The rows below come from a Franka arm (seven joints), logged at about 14 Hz.
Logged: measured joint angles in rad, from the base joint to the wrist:
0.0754, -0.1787, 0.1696, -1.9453, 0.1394, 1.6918, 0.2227
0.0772, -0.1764, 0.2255, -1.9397, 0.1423, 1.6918, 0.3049
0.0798, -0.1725, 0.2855, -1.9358, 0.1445, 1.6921, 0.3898
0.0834, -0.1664, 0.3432, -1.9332, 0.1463, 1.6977, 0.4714
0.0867, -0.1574, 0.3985, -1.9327, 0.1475, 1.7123, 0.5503
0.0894, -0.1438, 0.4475, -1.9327, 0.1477, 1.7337, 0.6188
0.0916, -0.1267, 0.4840, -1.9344, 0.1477, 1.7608, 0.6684
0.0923, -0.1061, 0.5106, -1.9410, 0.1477, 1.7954, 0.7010
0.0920, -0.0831, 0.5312, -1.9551, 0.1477, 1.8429, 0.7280
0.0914, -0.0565, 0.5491, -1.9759, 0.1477, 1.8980, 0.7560
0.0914, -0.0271, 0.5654, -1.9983, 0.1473, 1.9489, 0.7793
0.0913, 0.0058, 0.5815, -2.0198, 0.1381, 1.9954, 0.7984
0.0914, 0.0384, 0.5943, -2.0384, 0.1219, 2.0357, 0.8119
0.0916, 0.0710, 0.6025, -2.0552, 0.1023, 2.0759, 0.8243
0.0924, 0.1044, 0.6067, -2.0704, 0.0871, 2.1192, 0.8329
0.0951, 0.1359, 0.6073, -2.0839, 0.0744, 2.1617, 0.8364
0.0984, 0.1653, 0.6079, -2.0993, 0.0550, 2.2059, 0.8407
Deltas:
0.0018, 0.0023, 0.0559, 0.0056, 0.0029, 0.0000, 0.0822
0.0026, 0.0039, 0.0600, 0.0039, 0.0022, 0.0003, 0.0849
0.0036, 0.0061, 0.0577, 0.0026, 0.0018, 0.0056, 0.0816
0.0033, 0.0090, 0.0553, 0.0005, 0.0012, 0.0146, 0.0789
0.0027, 0.0136, 0.0490, 0.0000, 0.0002, 0.0214, 0.0685
0.0022, 0.0171, 0.0365, -0.0017, 0.0000, 0.0271, 0.0496
0.0007, 0.0206, 0.0266, -0.0066, 0.0000, 0.0346, 0.0326
-0.0003, 0.0230, 0.0206, -0.0141, 0.0000, 0.0475, 0.0270
-0.0006, 0.0266, 0.0179, -0.0208, 0.0000, 0.0551, 0.0280
0.0000, 0.0294, 0.0163, -0.0224, -0.0004, 0.0509, 0.0233
-0.0001, 0.0329, 0.0161, -0.0215, -0.0092, 0.0465, 0.0191
0.0001, 0.0326, 0.0128, -0.0186, -0.0162, 0.0403, 0.0135
0.0002, 0.0326, 0.0082, -0.0168, -0.0196, 0.0402, 0.0124
0.0008, 0.0334, 0.0042, -0.0152, -0.0152, 0.0433, 0.0086
0.0027, 0.0315, 0.0006, -0.0135, -0.0127, 0.0425, 0.0035
0.0033, 0.0294, 0.0006, -0.0154, -0.0194, 0.0442, 0.0043

